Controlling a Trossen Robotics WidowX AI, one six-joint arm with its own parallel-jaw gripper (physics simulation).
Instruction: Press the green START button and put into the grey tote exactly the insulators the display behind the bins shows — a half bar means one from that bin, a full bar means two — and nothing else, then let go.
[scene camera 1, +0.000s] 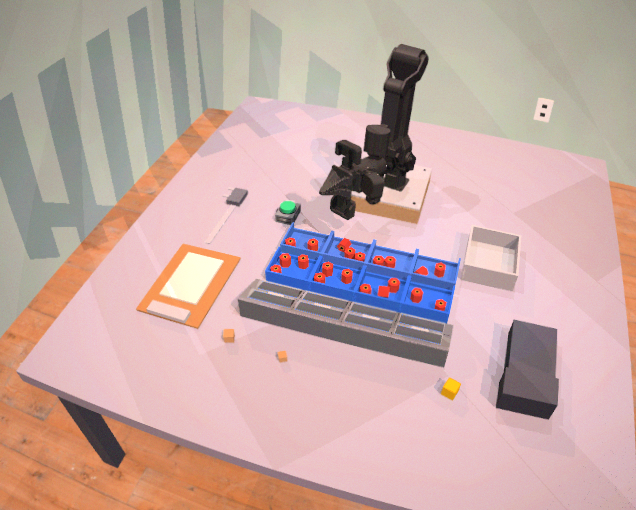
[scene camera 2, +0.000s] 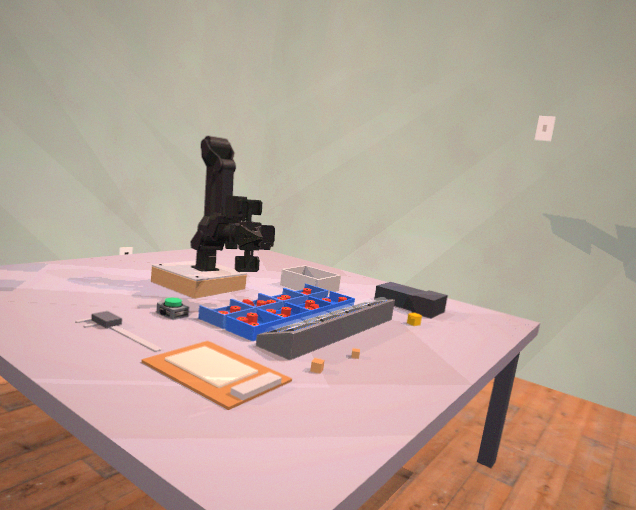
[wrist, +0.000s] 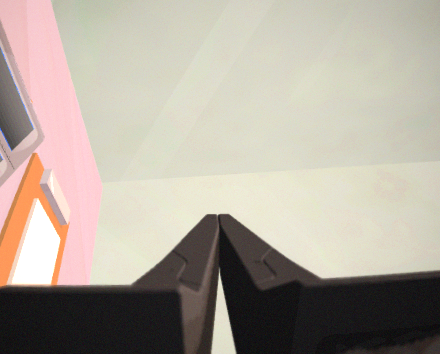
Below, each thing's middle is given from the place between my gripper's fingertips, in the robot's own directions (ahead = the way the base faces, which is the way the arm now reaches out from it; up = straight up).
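Small tool (scene camera 2: 106, 319): 200 mm below my hand, 40 mm behind, 330 mm to the right. Grey tote (scene camera 1: 492, 257): 180 mm below my hand, 380 mm to the left, 190 mm behind. Dark box (scene camera 1: 529, 386): 180 mm below my hand, 90 mm ahead, 540 mm to the left.
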